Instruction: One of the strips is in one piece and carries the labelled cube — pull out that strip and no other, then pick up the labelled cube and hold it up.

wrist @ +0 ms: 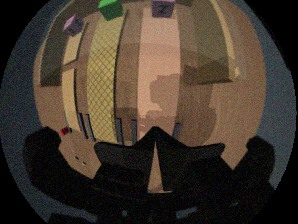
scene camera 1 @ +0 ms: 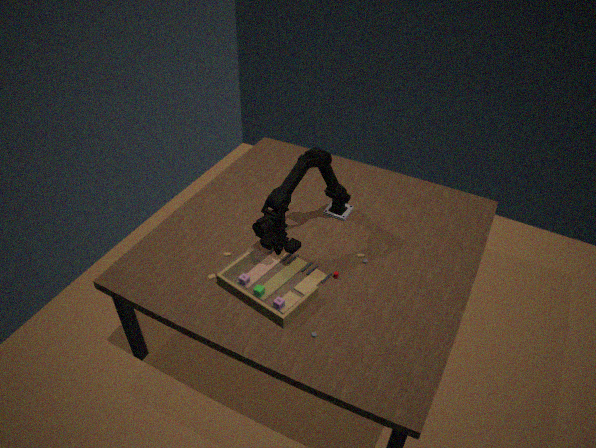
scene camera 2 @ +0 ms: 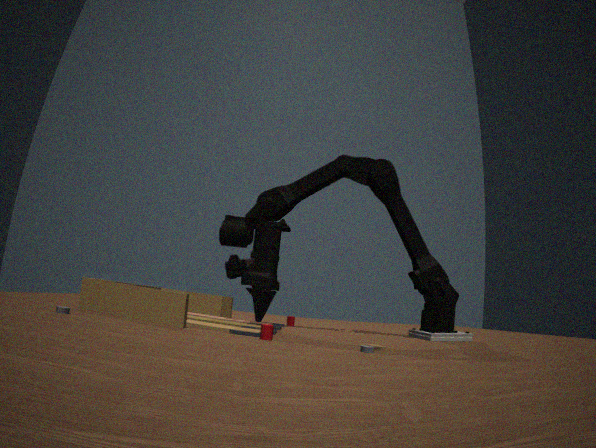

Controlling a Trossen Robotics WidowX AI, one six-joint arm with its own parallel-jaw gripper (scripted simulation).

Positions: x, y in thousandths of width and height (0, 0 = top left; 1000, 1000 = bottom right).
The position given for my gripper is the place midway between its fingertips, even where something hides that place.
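A shallow wooden tray (scene camera 2: 281, 680) is visible. My gripper (scene camera 2: 434, 718) is shut and holds nothing; the gripper also appears in the wrist view (wrist: 522, 578).
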